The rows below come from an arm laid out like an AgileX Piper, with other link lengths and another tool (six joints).
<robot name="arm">
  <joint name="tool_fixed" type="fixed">
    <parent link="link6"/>
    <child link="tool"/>
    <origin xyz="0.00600 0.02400 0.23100" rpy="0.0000 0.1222 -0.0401"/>
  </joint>
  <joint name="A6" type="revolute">
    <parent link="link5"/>
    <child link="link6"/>
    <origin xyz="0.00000 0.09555 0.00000" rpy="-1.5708 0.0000 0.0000"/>
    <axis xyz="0 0 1"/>
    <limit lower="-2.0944" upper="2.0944"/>
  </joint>
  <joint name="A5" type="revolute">
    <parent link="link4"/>
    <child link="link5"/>
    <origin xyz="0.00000 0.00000 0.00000" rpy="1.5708 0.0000 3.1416"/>
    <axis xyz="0 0 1"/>
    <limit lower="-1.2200" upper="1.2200"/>
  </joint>
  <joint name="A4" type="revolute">
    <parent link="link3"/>
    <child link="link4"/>
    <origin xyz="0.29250 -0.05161 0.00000" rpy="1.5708 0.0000 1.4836"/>
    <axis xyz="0 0 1"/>
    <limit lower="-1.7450" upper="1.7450"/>
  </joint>
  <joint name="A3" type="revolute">
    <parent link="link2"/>
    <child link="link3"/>
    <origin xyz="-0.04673 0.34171 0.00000" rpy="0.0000 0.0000 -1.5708"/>
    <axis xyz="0 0 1"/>
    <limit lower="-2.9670" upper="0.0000"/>
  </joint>
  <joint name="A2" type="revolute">
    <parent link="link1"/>
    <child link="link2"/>
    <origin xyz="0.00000 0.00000 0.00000" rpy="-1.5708 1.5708 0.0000"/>
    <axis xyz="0 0 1"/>
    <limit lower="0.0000" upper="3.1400"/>
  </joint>
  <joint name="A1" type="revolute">
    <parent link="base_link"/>
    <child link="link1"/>
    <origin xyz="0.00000 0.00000 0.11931"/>
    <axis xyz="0 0 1"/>
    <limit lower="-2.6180" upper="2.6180"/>
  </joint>
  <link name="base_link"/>
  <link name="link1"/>
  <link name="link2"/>
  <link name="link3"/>
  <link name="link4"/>
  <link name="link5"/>
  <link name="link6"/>
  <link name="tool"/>
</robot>
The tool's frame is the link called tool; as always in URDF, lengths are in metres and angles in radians.
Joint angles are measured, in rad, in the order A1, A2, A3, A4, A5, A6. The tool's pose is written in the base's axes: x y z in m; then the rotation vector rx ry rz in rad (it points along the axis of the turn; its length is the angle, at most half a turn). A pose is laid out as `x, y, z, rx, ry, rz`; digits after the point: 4 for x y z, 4 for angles.
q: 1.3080 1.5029 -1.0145 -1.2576 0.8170 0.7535
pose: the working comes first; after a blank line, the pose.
Where each joint sits with the arm in this pose, in the base's axes (m; each line is computed from the numbers above, not from the rounded line before):
A1: 0.0000 0.0000 0.1193
A2: 0.0000 0.0000 0.1193
A3: 0.0061 0.0226 0.4634
A4: 0.0795 0.2955 0.3717
A5: 0.0795 0.2955 0.3717
A6: 0.1569 0.3283 0.3264
the tool: 0.3579 0.4029 0.2369

0.3579, 0.4029, 0.2369, 1.8706, 1.6118, 1.5670
